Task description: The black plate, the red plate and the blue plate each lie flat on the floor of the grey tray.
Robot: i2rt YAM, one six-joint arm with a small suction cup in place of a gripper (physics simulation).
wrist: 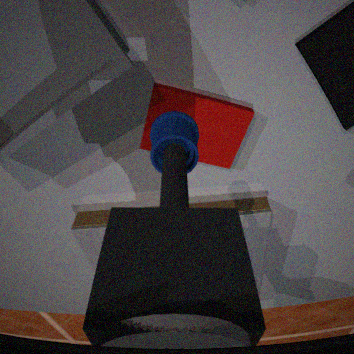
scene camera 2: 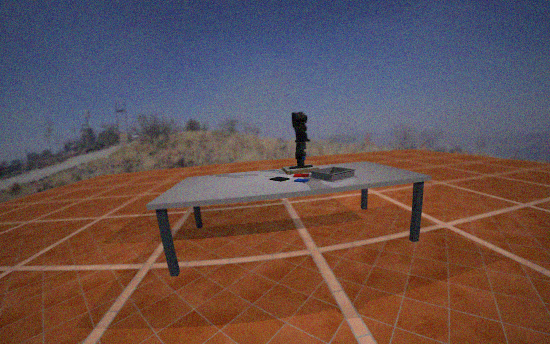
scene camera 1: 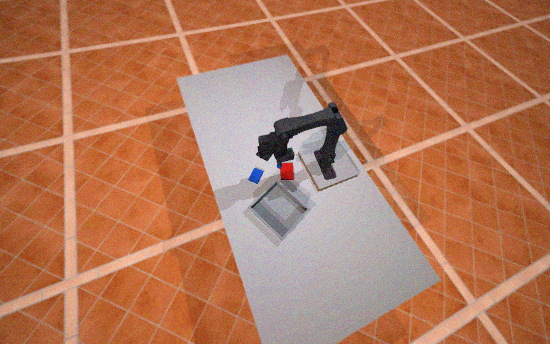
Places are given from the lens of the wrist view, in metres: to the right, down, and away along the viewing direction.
my suction cup [wrist: 172,124]: 0.00, -0.03, 0.15
red plate [wrist: 221,124]: 0.05, -0.06, 0.30
black plate [wrist: 320,48]: 0.14, -0.12, 0.24
The marked spots on the black plate and my suction cup are 0.20 m apart.
